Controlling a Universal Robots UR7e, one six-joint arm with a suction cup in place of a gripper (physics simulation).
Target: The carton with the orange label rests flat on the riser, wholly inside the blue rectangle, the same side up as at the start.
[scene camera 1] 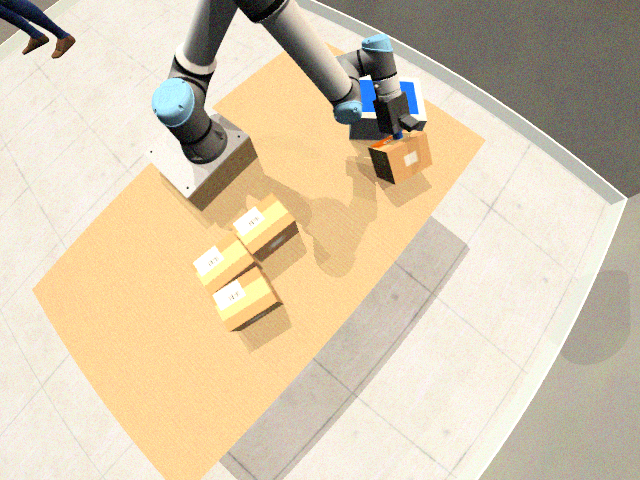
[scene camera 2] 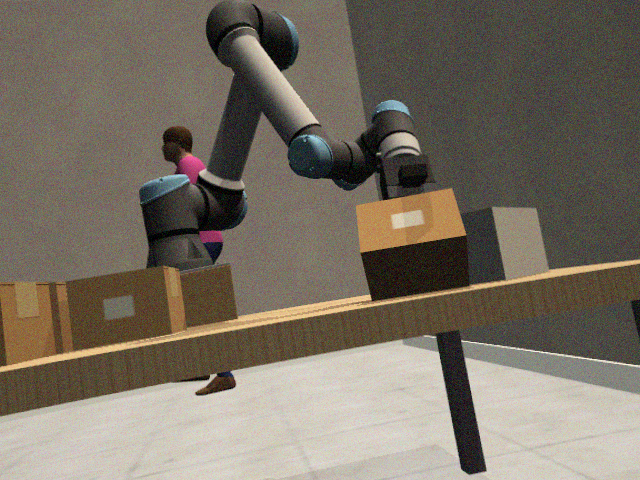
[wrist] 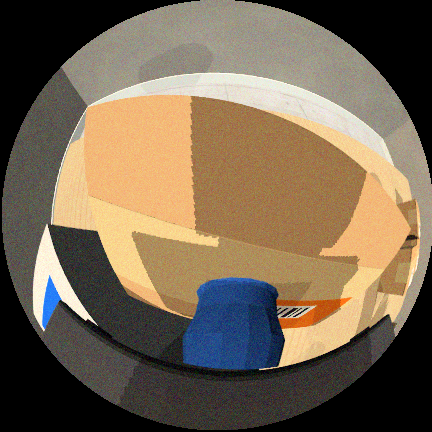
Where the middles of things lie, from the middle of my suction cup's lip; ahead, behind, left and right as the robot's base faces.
My suction cup is 14 cm past the riser (scene camera 2: pixel 503 243), 9 cm to the right of it and 6 cm above it.
